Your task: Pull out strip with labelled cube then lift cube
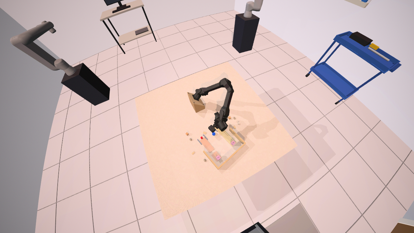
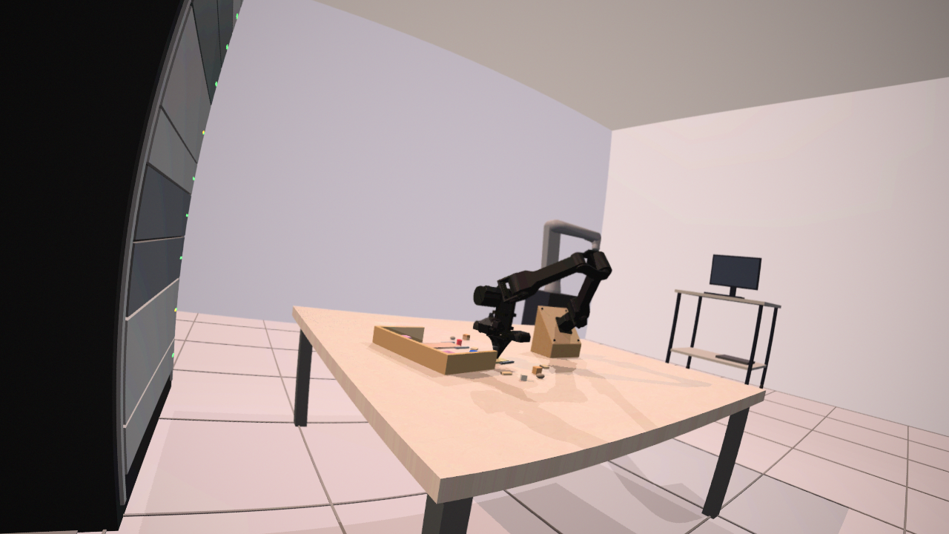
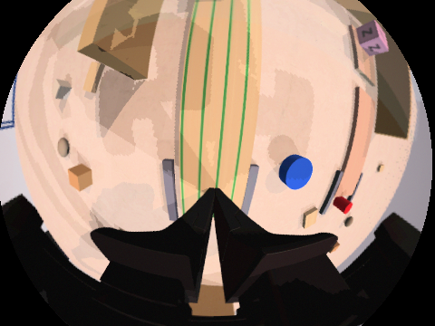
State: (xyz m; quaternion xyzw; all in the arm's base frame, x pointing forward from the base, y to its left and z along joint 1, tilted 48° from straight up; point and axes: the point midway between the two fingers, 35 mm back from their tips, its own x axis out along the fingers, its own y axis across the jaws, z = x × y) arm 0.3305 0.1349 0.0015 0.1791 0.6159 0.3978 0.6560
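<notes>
Now: gripper tip 60 mm to the left of the blue disc and 40 mm short of it. From my gripper tip the other things lie so: red piece 180 mm to the right, 40 mm ahead, 10 mm above.
</notes>
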